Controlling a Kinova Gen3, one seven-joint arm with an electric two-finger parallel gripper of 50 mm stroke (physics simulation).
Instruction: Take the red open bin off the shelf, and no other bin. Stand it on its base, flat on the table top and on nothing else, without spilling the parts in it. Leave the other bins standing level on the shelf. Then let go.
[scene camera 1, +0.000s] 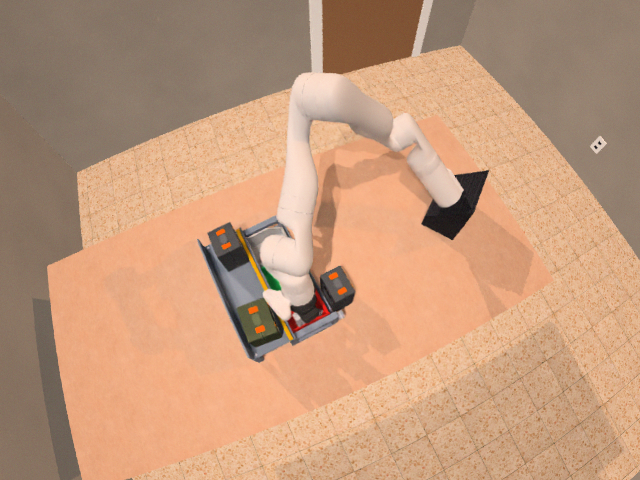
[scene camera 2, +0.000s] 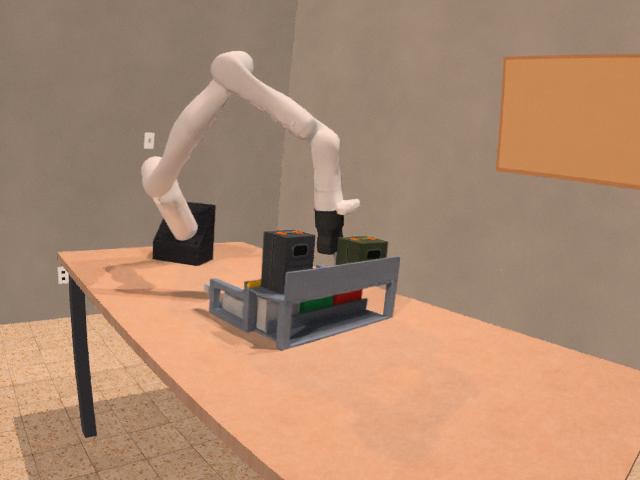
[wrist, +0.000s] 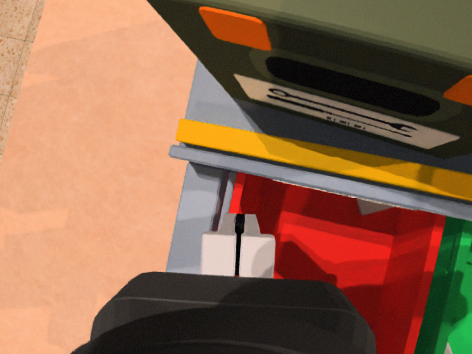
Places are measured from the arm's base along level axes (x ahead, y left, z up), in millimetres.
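Pixels of known places: gripper, fingertip midpoint: (scene camera 1: 300, 323) (wrist: 239, 234); arm's base, link origin: (scene camera 1: 449, 197) (scene camera 2: 185, 229).
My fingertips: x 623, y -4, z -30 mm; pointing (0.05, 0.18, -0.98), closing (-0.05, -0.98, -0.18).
For each thing: its top centre in the pictures, then the offset to it from my fingertips. "spot": a spot on its surface instead. Level surfaces: height alone.
- red open bin, surface spot: (wrist: 343, 244) spot: dy -58, dx -14, dz -73 mm
- green bin, surface spot: (wrist: 449, 266) spot: dy -103, dx -14, dz -6 mm
- small grey part, top centre: (wrist: 372, 188) dy -74, dx +24, dz -58 mm
- olive case, top centre: (scene camera 2: 363, 238) (scene camera 1: 256, 319) dy -58, dx +89, dz +117 mm
- yellow strip, top centre: (scene camera 1: 261, 281) dy -161, dx +11, dz +30 mm
- table, surface height: dz -82 mm
The red open bin (wrist: 343, 244) (scene camera 1: 294, 325) (scene camera 2: 347, 296) stands on the lower level of the grey shelf (wrist: 186, 228) (scene camera 1: 232, 289) (scene camera 2: 341, 278), at its end, beside a green bin (wrist: 449, 266) (scene camera 1: 272, 281) (scene camera 2: 316, 305). My gripper (wrist: 239, 234) (scene camera 2: 325, 256) is shut, with its fingertips pressed together and nothing between them. It reaches down at the red bin's outer side wall, next to the shelf's end. A small grey part (wrist: 371, 207) shows in the red bin, partly hidden under the shelf's upper board.
An olive case (wrist: 343, 57) (scene camera 1: 256, 323) (scene camera 2: 361, 249) stands on the shelf's top just behind a yellow strip (wrist: 305, 148) (scene camera 1: 248, 255). Two dark grey cases (scene camera 1: 227, 245) (scene camera 1: 336, 287) stand nearby, one (scene camera 2: 287, 258) in front. The shelf rests on the table (scene camera 1: 154, 387) (scene camera 2: 413, 387).
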